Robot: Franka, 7 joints.
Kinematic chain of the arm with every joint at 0, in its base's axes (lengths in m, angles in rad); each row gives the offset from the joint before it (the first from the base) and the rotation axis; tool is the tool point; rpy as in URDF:
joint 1: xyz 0 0 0.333 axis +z
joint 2: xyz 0 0 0 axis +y
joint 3: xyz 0 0 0.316 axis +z
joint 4: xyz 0.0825 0 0 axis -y
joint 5: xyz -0.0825 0 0.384 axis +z
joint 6: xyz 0 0 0 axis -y
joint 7: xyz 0.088 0 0 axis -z
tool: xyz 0 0 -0.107 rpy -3.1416 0 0
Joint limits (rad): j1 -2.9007..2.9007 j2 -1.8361..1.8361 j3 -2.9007..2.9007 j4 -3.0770..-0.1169 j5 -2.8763..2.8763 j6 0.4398..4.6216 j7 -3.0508..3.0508
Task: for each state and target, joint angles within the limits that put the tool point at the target. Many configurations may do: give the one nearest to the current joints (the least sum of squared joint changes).
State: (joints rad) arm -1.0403 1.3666 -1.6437 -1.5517 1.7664 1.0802 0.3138
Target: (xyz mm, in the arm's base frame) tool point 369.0 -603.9 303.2
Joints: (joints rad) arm -0.4084 1.3278 -1.4866 -1.2471 1.8347 0.9701 0.3138
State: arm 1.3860 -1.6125 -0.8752 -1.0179 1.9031 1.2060 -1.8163
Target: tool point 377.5 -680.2 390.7
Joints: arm 1.6782 -1.8361 -1.1947 -0.9645 1.9758 1.3171 -1.8163
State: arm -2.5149 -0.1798 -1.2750 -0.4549 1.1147 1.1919 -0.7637
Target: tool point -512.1 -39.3 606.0
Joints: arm -2.3388 0.2256 -1.0509 -1.4471 0.8371 0.7865 -0.7637
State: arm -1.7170 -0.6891 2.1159 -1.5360 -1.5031 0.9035 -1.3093
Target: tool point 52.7 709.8 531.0
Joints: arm -1.0965 -0.8700 2.4459 -1.1191 -1.7030 1.1917 -1.3093
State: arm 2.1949 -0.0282 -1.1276 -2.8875 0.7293 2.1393 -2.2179
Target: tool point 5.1 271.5 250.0
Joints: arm 2.1965 -0.4279 -1.0018 -2.9098 0.7402 1.8952 -2.2179
